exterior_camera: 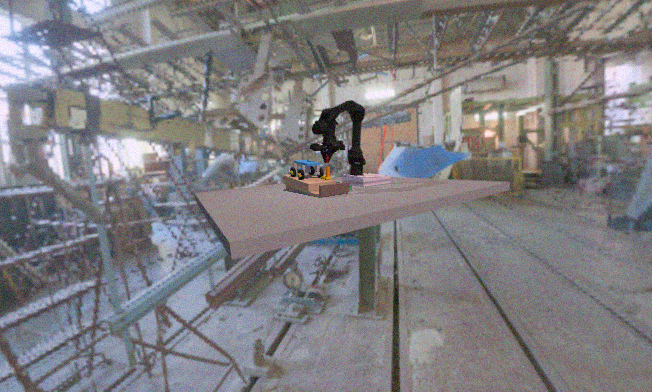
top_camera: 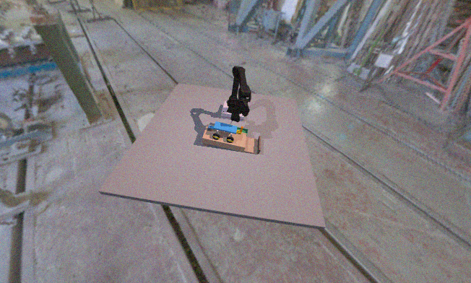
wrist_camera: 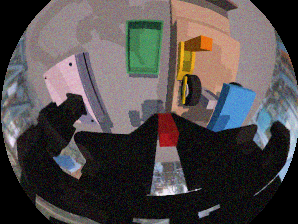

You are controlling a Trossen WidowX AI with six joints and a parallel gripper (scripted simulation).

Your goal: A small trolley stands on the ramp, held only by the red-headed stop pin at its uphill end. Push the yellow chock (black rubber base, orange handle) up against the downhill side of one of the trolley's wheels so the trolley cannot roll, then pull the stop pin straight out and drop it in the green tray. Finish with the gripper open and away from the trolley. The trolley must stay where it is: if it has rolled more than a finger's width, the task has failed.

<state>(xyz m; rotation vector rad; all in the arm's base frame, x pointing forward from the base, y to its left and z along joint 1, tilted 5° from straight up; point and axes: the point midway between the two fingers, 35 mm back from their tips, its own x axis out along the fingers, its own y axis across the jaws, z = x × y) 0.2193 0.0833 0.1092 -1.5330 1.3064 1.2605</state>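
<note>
Right now the yellow chock is 3 cm ahead of my gripper tip, 6 cm to the left of it and 6 cm below it. Round my gripper tip: red-headed stop pin (right at my gripper tip); then raised end stop (6 cm ahead, 24 cm to the left, 11 cm below); then blue trolley (11 cm ahead, 2 cm to the right, 3 cm below).
</note>
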